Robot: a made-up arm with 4 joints. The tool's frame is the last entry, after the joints.
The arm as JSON. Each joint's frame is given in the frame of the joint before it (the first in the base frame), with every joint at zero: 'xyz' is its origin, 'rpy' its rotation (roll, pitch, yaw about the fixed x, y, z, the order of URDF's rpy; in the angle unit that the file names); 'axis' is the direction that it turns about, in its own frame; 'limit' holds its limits. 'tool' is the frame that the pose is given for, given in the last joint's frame.
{
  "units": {
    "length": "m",
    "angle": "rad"
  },
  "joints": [
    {
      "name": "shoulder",
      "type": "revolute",
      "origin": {
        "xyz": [
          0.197,
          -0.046,
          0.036
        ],
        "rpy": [
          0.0,
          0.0,
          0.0
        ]
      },
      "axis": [
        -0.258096,
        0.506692,
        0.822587
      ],
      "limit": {
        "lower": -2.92,
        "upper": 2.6
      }
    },
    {
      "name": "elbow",
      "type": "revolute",
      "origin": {
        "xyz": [
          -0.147,
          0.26,
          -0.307
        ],
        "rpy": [
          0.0,
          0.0,
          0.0
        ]
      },
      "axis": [
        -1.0,
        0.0,
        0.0
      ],
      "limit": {
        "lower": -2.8,
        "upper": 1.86
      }
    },
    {
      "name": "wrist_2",
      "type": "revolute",
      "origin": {
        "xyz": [
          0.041,
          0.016,
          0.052
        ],
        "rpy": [
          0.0,
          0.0,
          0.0
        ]
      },
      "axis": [
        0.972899,
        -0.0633,
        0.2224
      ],
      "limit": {
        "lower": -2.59,
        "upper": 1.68
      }
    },
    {
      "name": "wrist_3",
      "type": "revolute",
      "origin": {
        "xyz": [
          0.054,
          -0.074,
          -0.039
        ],
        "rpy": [
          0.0,
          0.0,
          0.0
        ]
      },
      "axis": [
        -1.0,
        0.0,
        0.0
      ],
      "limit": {
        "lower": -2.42,
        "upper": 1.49
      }
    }
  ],
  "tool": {
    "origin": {
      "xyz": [
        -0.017,
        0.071,
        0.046
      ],
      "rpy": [
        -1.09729,
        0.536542,
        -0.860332
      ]
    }
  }
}
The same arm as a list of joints. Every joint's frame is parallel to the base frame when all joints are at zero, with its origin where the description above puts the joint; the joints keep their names.
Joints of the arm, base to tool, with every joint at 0 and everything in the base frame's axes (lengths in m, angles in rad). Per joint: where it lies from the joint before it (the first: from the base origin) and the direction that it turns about. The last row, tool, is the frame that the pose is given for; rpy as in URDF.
shoulder: origin 0.1970 -0.0460 0.0360 axis -0.258096 0.506692 0.822587
elbow: origin -0.1470 0.2600 -0.3070 axis -1 0 0
wrist_2: origin 0.0410 0.0160 0.0520 axis 0.972899 -0.0633 0.2224
wrist_3: origin 0.0540 -0.0740 -0.0390 axis -1 0 0
tool: origin -0.0170 0.0710 0.0460 rpy -1.0973 0.5365 -0.8603
Joint limits (rad, base to tool): -2.9200..2.6000 -2.8000..1.8600 -2.5900..1.6800 -2.4200..1.4900

